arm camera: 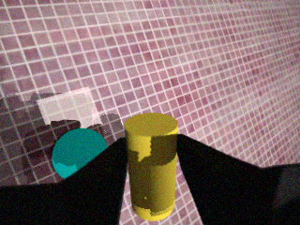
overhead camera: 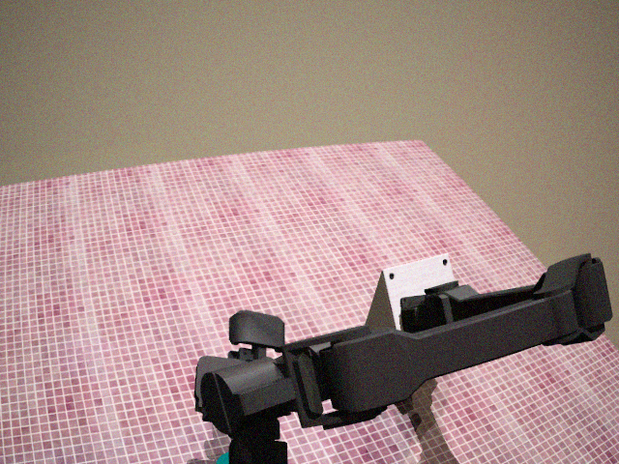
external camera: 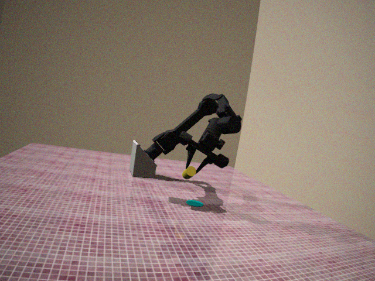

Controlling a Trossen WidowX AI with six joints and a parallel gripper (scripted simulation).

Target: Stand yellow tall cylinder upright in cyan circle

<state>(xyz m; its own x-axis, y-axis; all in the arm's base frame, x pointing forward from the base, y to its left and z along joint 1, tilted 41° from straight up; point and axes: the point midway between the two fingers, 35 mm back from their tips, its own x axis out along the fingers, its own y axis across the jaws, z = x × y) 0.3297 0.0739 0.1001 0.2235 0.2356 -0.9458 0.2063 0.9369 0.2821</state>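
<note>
The cyan circle is 110 mm below my gripper tip, 40 mm to the left of it and 10 mm behind it. Round my gripper tip: yellow cylinder: 20 mm behind, 10 mm below.
</note>
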